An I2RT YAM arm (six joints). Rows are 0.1 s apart.
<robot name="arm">
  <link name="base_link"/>
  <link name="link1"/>
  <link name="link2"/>
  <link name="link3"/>
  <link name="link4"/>
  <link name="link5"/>
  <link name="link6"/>
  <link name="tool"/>
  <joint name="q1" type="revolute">
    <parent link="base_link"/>
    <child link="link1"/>
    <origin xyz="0 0 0.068" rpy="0 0 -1.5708"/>
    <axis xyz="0 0 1"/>
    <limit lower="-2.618" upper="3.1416"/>
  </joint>
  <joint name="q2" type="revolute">
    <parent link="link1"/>
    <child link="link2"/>
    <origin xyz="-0.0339 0.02 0.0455" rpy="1.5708 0 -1.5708"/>
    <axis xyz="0 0 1"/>
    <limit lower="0" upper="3.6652"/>
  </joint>
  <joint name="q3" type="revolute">
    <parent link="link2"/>
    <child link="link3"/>
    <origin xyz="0.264 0 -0.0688" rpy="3.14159 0 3.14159"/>
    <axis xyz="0 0 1"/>
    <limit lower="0" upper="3.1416"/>
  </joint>
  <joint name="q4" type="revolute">
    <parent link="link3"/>
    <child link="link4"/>
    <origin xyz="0.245 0.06 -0.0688" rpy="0 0 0"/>
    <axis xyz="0 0 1"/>
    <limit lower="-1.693" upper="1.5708"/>
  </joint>
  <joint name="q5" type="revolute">
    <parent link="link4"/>
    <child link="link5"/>
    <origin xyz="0.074 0.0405 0.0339" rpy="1.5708 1.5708 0"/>
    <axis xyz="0 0 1"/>
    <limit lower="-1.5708" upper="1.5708"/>
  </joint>
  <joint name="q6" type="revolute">
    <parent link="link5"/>
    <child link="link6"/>
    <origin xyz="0 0.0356 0.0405" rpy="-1.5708 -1.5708 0"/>
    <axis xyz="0 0 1"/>
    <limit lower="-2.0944" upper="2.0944"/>
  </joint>
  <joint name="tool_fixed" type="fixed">
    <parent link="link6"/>
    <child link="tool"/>
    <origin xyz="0 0 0" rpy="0 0 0"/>
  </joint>
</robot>
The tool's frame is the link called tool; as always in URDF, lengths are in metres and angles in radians.
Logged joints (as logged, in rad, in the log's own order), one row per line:
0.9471, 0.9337, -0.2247, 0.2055, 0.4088, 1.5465
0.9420, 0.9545, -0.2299, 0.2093, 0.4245, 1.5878
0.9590, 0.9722, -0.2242, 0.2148, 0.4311, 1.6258
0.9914, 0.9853, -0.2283, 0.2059, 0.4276, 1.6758
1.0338, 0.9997, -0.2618, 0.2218, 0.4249, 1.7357
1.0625, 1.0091, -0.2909, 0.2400, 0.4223, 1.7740
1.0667, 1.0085, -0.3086, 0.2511, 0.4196, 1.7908
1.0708, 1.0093, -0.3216, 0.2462, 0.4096, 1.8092
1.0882, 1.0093, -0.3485, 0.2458, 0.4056, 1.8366
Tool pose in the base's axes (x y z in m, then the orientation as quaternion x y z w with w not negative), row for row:
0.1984, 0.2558, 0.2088, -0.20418, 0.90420, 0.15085, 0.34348
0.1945, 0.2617, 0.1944, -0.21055, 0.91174, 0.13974, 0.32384
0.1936, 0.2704, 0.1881, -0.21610, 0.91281, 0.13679, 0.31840
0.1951, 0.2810, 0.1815, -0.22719, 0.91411, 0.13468, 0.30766
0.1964, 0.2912, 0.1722, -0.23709, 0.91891, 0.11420, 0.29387
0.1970, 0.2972, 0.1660, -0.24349, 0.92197, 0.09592, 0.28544
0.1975, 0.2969, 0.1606, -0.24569, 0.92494, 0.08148, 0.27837
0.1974, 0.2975, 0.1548, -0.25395, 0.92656, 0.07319, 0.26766
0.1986, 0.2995, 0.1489, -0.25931, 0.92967, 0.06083, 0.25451
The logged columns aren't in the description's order. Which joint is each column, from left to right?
Columns, left to right: q3, q1, q4, q5, q6, q2.
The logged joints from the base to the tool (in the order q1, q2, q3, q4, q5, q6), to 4 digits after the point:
0.9337, 1.5465, 0.9471, -0.2247, 0.2055, 0.4088
0.9545, 1.5878, 0.9420, -0.2299, 0.2093, 0.4245
0.9722, 1.6258, 0.9590, -0.2242, 0.2148, 0.4311
0.9853, 1.6758, 0.9914, -0.2283, 0.2059, 0.4276
0.9997, 1.7357, 1.0338, -0.2618, 0.2218, 0.4249
1.0091, 1.7740, 1.0625, -0.2909, 0.2400, 0.4223
1.0085, 1.7908, 1.0667, -0.3086, 0.2511, 0.4196
1.0093, 1.8092, 1.0708, -0.3216, 0.2462, 0.4096
1.0093, 1.8366, 1.0882, -0.3485, 0.2458, 0.4056

